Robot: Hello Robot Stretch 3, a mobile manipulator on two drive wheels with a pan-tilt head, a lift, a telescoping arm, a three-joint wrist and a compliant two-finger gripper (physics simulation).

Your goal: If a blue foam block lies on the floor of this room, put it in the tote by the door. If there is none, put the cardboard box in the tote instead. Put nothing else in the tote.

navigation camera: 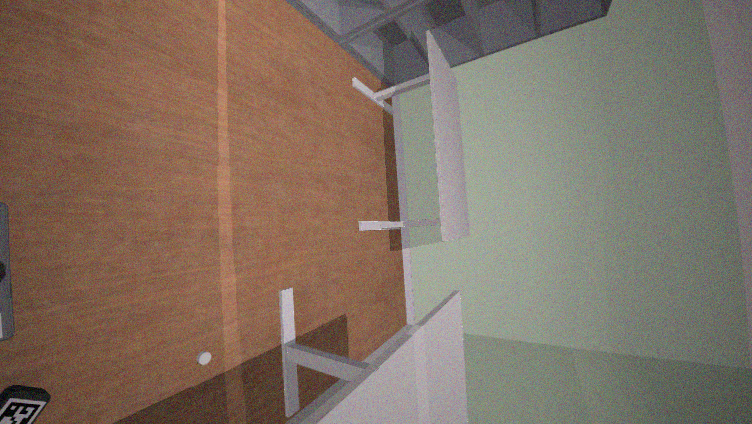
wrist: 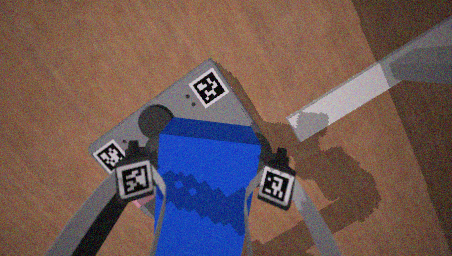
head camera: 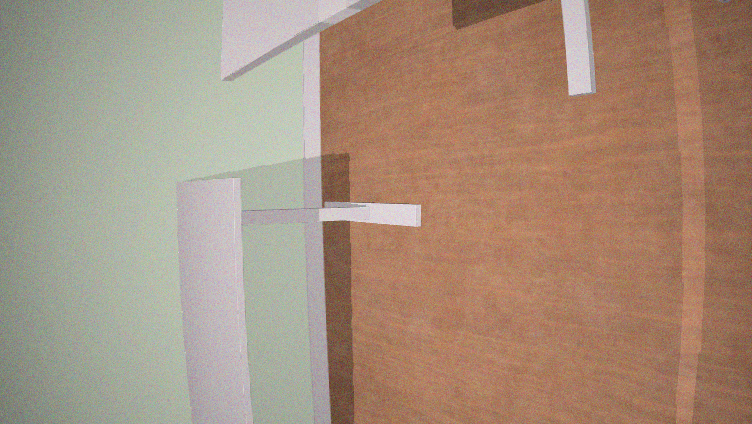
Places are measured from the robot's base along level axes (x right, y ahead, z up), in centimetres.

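Pixels of known places: gripper, fingertip midpoint: (wrist: 208, 149); robot's base, origin of the base link: (wrist: 171, 109).
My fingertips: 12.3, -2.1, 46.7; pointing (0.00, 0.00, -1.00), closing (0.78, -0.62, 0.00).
Ahead of a thing's pixels: the offset from my fingertips to its top centre, as dx, dy, dz. Level surfaces: height alone.
My gripper (wrist: 208, 149) is shut on a blue foam block {-1.6, -1.7, +4.3} (wrist: 205, 185). The block sits between both fingertips, tilted slightly, and its near end runs out of the bottom of the wrist view. The block is held above the wooden floor {dz -46.7} (wrist: 100, 55), near my own grey base (wrist: 175, 100). The gripper and block do not show in the head view or the navigation view. The tote, the door and the cardboard box do not show in these views.
A white table {dz +48.3} (navigation camera: 410, 384) (head camera: 273, 31) with a white foot bar (navigation camera: 287, 321) (head camera: 578, 52) (wrist: 345, 102) stands close by. A second white table (navigation camera: 447, 152) (head camera: 210, 294) stands along the green wall (navigation camera: 579, 210). A small white disc {+35.4, +56.6, -44.3} (navigation camera: 204, 358) lies on the floor. A dark grey structure (navigation camera: 568, 21) stands beyond.
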